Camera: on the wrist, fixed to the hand. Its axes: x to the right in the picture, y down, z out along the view.
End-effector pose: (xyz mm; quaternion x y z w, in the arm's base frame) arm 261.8 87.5 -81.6 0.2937 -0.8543 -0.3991 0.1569
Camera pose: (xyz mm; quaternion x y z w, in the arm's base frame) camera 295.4 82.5 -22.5 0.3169 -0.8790 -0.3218 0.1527
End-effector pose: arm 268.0 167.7 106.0 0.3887 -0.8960 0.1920 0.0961
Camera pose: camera 261.1 224.6 142.9 0.3923 -0.8741 0.2730 0.0867
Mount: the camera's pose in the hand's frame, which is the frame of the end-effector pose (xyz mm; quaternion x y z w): -21.0 30.6 -57.2 0.0808 0.0245 -0.0021 0.9964
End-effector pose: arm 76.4 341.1 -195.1 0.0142 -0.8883 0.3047 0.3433
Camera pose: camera 119.7 393.7 -191.3 0.0363 -0.8521 0.3750 0.3633
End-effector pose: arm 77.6 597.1 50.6 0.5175 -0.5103 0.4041 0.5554
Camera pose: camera 53.0 659.5 38.1 0.5517 -0.4611 0.4554 0.5250
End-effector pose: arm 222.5 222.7 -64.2 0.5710 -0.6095 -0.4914 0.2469
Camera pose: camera 262.7 220.1 -9.2 0.6022 -0.6398 -0.4269 0.2138
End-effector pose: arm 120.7 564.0 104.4 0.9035 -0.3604 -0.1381 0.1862
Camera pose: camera 109.6 571.8 171.2 0.9195 -0.3638 -0.0867 0.1211
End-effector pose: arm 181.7 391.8 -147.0 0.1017 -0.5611 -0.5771 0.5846
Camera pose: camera 249.3 387.7 -154.9 0.1639 -0.5912 -0.5284 0.5868
